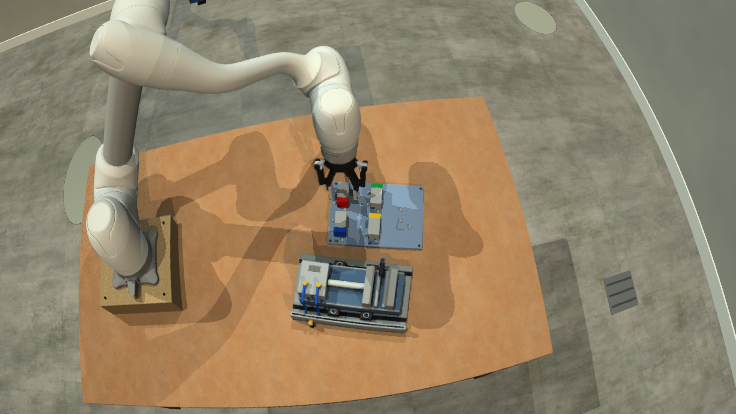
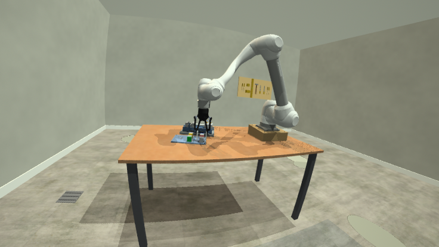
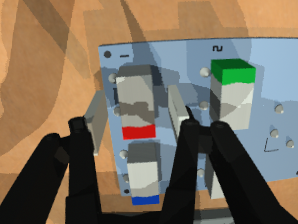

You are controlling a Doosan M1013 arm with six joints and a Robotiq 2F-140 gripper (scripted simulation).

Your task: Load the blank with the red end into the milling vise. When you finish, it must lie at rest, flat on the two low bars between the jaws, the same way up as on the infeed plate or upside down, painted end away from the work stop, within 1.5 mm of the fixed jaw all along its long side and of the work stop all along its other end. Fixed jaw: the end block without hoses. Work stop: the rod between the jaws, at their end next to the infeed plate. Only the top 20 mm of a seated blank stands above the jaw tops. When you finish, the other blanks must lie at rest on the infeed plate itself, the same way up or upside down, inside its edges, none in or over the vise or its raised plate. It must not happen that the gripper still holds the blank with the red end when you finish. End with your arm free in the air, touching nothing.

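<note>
The red-ended blank lies 30 mm below my hand. Round my hand: green-ended blank 90 mm ahead, 20 mm to the right, 30 mm below; blue-ended blank 20 mm behind, 90 mm to the right, 30 mm below; infeed plate 80 mm ahead, 70 mm to the right, 50 mm below.
</note>
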